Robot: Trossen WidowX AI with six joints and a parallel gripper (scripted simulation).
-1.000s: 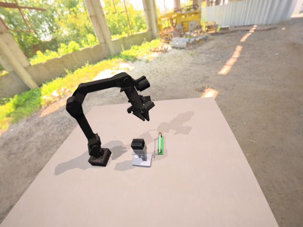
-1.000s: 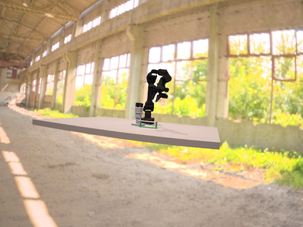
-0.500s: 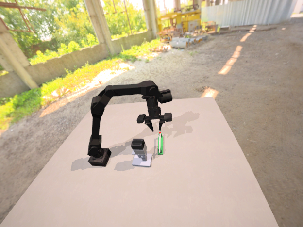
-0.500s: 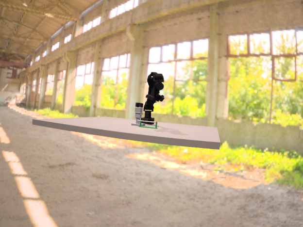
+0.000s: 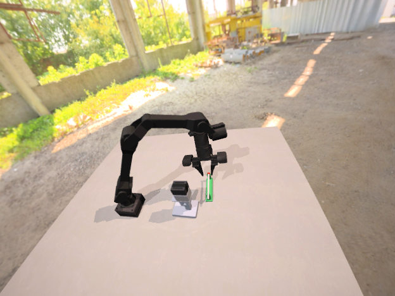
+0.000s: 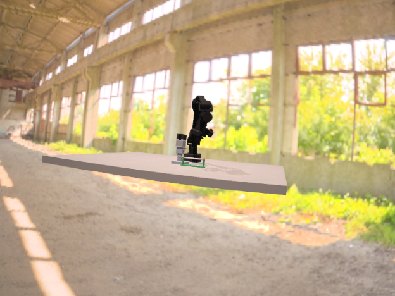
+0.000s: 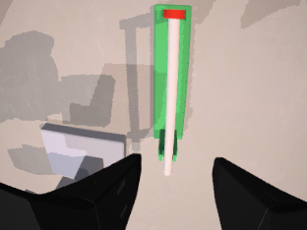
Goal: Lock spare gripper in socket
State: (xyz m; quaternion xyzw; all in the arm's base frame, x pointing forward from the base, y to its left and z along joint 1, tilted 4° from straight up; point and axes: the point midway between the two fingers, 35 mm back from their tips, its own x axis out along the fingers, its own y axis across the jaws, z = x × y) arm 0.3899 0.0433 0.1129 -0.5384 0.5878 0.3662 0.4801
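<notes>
Now: the green cradle 1 cm to the left of my gripper tip and 9 cm below it. Also, from my gripper tip: grey mount: 12 cm behind, 8 cm to the right, 6 cm below; then spare gripper: 11 cm behind, 9 cm to the right, 2 cm above.
</notes>
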